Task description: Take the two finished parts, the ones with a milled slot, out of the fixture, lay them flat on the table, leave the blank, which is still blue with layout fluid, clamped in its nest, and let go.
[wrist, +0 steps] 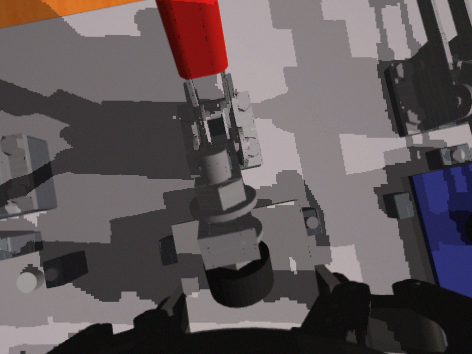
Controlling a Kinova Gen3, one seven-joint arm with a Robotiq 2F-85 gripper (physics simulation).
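Places are measured from the arm's base along level axes (x back, y right, z up), in metres.
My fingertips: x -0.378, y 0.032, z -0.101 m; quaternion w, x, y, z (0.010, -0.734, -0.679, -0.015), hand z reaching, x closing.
For each thing: its top centre in the pictures, then the offset to it from my fingertips. "pt": a spot on its surface instead. Level surfaces: height alone.
- blue blank, surface spot: [445,220] pt dx -0.017, dy +0.095, dz +0.015 m
- red handle, surface spot: [197,40] pt dx -0.101, dy +0.003, dz +0.066 m
- metal base, surface spot: [247,130] pt dx -0.081, dy +0.016, dz +0.012 m
- clamp base, surface height: dz +0.008 m
- bracket, surface spot: [41,172] pt dx -0.085, dy -0.090, dz +0.008 m
- dark block, top centre: [52,273] dx -0.036, dy -0.085, dz +0.020 m
- round pin, top centre: [26,282] dx -0.033, dy -0.109, dz +0.005 m
- orange surface, surface height: dz -0.017 m
A pale grey, unblued part [285,230] lies in the middle nest, partly hidden by the clamp spindle and its black rubber tip [241,282]; I cannot make out its slot. My gripper [253,294] is at the bottom of the view, its two fingers against the part's left and right edges, shut on it. Whether the rubber tip touches the part is unclear. The blue blank [445,220] sits in the right nest, cut off by the view's edge and the gripper. I cannot make out a second finished part at the left.
The middle toggle clamp has a red handle [197,40] and a metal base [247,130] just beyond the part. Another clamp base [415,95] stands at the upper right. At the left are a bracket [41,172], a dark block [67,269] and a round pin [27,281]. An orange surface [35,11] shows upper left.
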